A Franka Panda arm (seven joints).
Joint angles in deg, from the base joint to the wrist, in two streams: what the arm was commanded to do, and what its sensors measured. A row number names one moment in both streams.
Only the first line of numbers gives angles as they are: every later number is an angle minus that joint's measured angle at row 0.
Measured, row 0: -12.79 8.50 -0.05 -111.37 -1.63 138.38 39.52
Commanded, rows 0 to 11: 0.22 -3.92 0.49 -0.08 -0.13 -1.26 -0.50; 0.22 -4.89 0.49 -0.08 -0.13 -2.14 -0.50; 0.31 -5.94 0.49 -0.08 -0.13 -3.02 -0.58; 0.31 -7.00 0.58 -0.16 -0.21 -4.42 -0.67; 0.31 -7.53 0.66 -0.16 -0.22 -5.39 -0.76; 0.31 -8.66 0.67 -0.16 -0.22 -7.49 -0.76; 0.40 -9.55 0.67 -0.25 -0.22 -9.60 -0.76; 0.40 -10.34 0.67 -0.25 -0.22 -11.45 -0.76; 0.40 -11.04 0.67 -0.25 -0.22 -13.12 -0.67; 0.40 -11.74 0.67 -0.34 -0.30 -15.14 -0.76; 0.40 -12.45 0.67 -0.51 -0.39 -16.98 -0.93; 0.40 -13.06 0.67 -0.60 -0.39 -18.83 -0.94
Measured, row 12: 0.49 -10.47 0.39 0.36 -0.01 -14.05 -0.10
